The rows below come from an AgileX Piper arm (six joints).
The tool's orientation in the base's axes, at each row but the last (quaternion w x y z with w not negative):
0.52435, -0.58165, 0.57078, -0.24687
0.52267, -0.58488, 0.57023, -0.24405
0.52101, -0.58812, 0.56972, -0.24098
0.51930, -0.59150, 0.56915, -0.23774
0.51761, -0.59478, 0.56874, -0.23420
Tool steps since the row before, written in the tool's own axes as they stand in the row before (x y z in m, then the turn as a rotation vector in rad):
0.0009, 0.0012, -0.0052, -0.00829, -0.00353, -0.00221
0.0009, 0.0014, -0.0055, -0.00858, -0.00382, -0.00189
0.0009, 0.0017, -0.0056, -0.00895, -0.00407, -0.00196
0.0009, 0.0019, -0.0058, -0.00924, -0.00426, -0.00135
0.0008, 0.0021, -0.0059, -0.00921, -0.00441, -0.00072
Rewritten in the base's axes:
-0.0049, -0.0023, 0.0004, -0.00241, 0.00621, 0.00645
-0.0052, -0.0024, 0.0003, -0.00207, 0.00653, 0.00670
-0.0054, -0.0024, 0.0001, -0.00211, 0.00680, 0.00706
-0.0057, -0.0025, 0.0001, -0.00157, 0.00724, 0.00710
-0.0058, -0.0024, 0.0000, -0.00095, 0.00741, 0.00700

